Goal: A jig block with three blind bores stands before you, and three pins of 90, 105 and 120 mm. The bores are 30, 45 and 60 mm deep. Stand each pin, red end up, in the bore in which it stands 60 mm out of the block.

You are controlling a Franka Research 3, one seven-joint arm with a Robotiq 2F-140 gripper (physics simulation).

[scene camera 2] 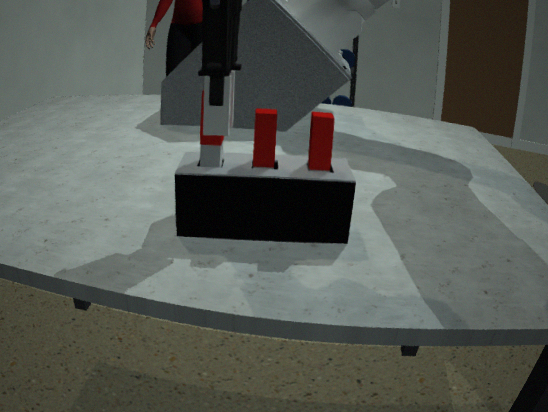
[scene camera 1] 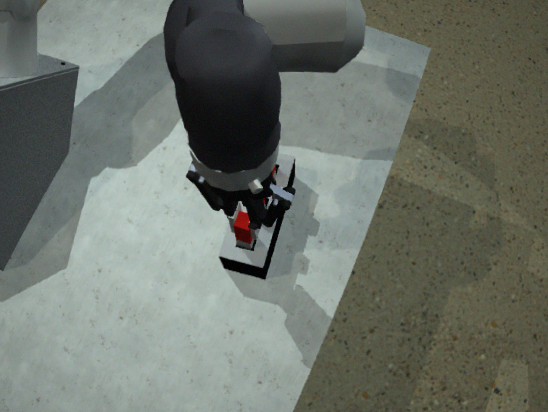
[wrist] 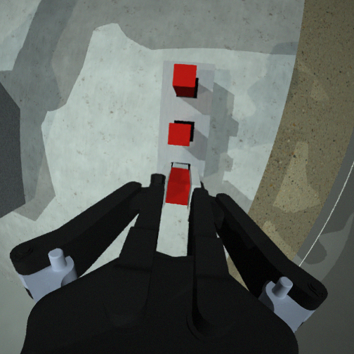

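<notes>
The jig block (scene camera 1: 244, 257) (scene camera 2: 265, 207) (wrist: 172, 107) stands on the table. My gripper (scene camera 1: 243, 220) (scene camera 2: 217, 117) (wrist: 179, 174) is shut on a pin (scene camera 1: 243, 229) (scene camera 2: 211, 154) (wrist: 177, 187), upright or nearly so, red above and grey below. Its grey lower end is in the mouth of the left bore in scene camera 2's view; how deep is hidden. The middle pin (scene camera 2: 265, 137) (wrist: 179, 134) and the right pin (scene camera 2: 321, 141) (wrist: 184, 75) stand in the other two bores, red end up, about equally high. In scene camera 1's view the arm mostly hides them.
A large grey pedestal (scene camera 1: 35, 130) (scene camera 2: 285, 75) stands behind the block in scene camera 2's view. The table's edge (scene camera 2: 250, 327) runs in front of the block there. A person in red (scene camera 2: 187, 12) is in the background.
</notes>
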